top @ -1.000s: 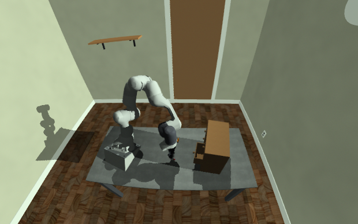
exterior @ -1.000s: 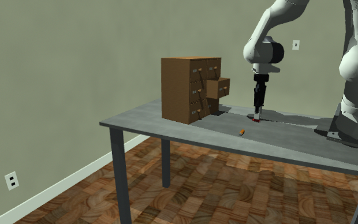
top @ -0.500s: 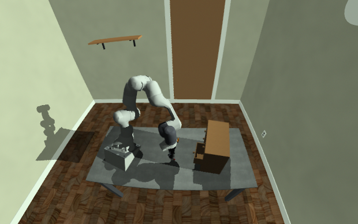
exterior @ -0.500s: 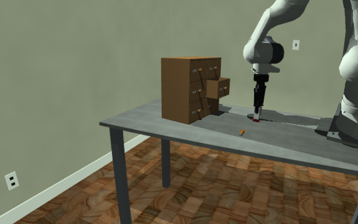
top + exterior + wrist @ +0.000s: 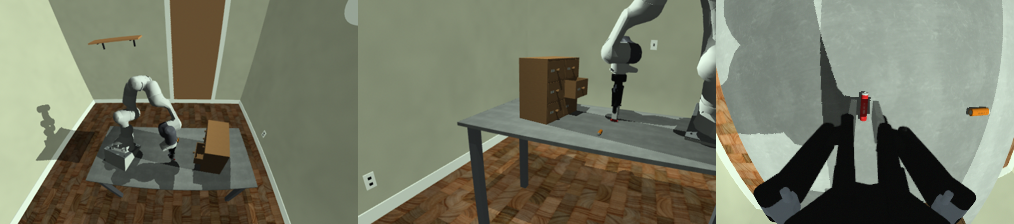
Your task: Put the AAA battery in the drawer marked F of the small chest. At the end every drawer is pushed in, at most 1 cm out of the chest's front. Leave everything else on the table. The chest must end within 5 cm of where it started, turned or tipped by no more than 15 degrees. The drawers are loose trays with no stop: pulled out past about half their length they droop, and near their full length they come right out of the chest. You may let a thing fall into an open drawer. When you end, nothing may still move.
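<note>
Now: the small red object 50 mm below my hand. From my hand the other things lie so: orange AAA battery (210 mm to the left, 50 mm ahead, 40 mm below); then drawer (270 mm ahead, 80 mm above, 40 mm to the right).
</note>
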